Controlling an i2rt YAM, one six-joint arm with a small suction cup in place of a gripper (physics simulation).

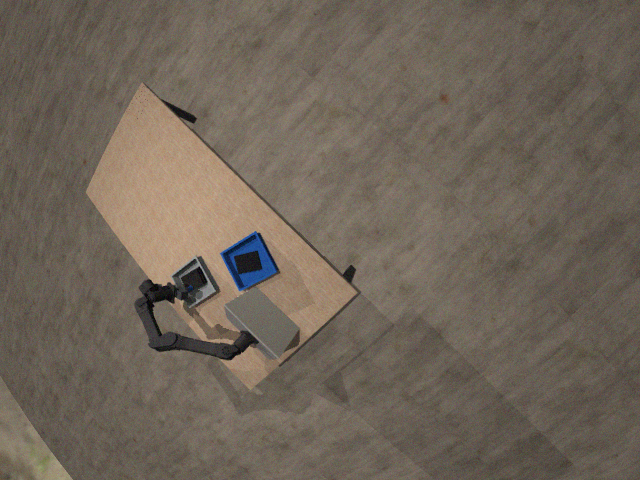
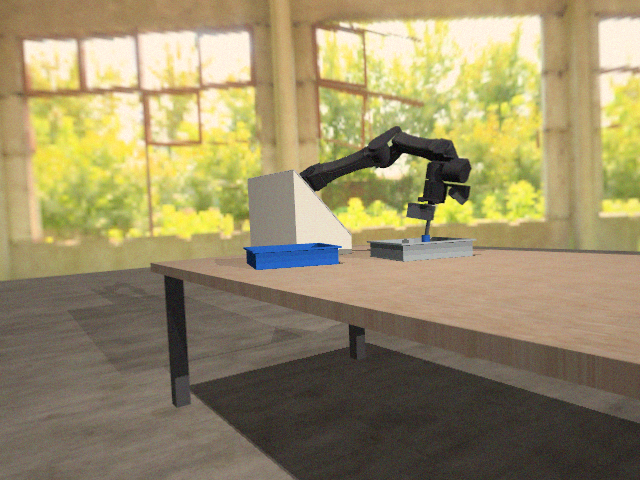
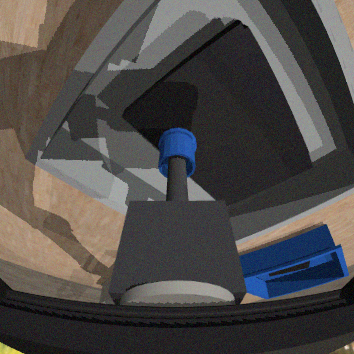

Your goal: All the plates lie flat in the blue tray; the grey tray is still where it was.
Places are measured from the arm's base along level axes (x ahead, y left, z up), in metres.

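Where they show: hand at its tool point: (image 1: 191, 288) (image 3: 176, 144); arm's base at its link origin: (image 1: 249, 335) (image 2: 293, 200).
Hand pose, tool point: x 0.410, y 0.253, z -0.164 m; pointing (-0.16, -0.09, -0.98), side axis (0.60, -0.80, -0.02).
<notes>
Each offset is from my tool point to the top centre of the thing. Level surfaces: height alone.
A grey tray {dz +0.017, dx +0.016, dy -0.036 m} (image 1: 210, 287) (image 2: 423, 250) (image 3: 88, 173) holds a dark square plate {dz +0.002, dx +0.029, dy -0.032 m} (image 1: 194, 277) (image 3: 242, 119) lying flat. My suction cup (image 1: 189, 289) (image 2: 426, 237) (image 3: 176, 151), blue-tipped, hangs low inside the tray over the plate's near corner. It carries nothing. I cannot tell whether it touches the plate. A blue tray {dz +0.017, dx -0.122, dy -0.407 m} (image 1: 267, 272) (image 2: 291, 255) (image 3: 281, 251) stands beside the grey one. It holds another dark plate {dz -0.019, dx -0.116, dy -0.385 m} (image 1: 248, 262) (image 3: 289, 268) lying flat.
A grey wedge-shaped block (image 1: 263, 321) (image 2: 285, 210) carries the arm's base, close to the blue tray. Both trays stand near one end of the wooden table {dz -0.033 m} (image 1: 151, 181) (image 2: 461, 295), close to its long edge on the arm's side.
</notes>
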